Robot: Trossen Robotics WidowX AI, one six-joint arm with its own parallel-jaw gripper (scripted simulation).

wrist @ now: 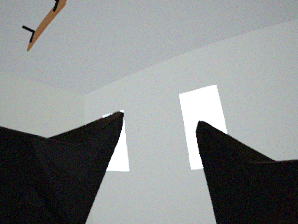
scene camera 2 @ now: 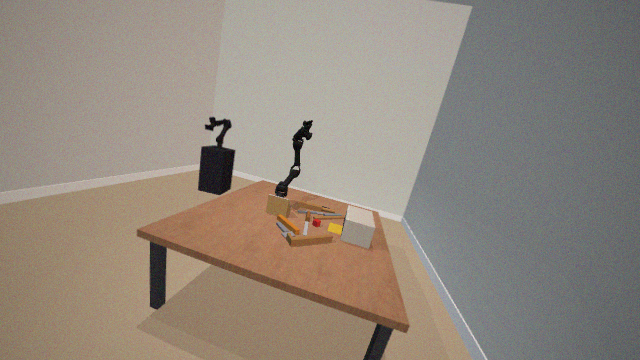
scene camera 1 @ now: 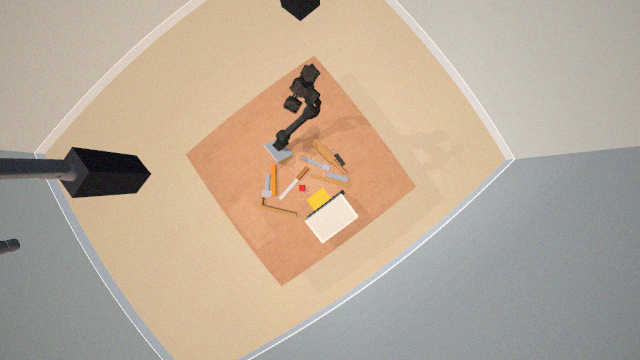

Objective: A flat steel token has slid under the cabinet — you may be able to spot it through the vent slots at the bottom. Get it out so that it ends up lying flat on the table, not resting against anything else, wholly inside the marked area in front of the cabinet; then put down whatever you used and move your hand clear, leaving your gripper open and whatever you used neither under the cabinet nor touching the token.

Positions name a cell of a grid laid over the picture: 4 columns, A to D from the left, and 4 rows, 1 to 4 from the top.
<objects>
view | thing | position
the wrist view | gripper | C3
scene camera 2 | white cabinet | C3
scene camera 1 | gripper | B2
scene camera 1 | white cabinet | C3
</objects>
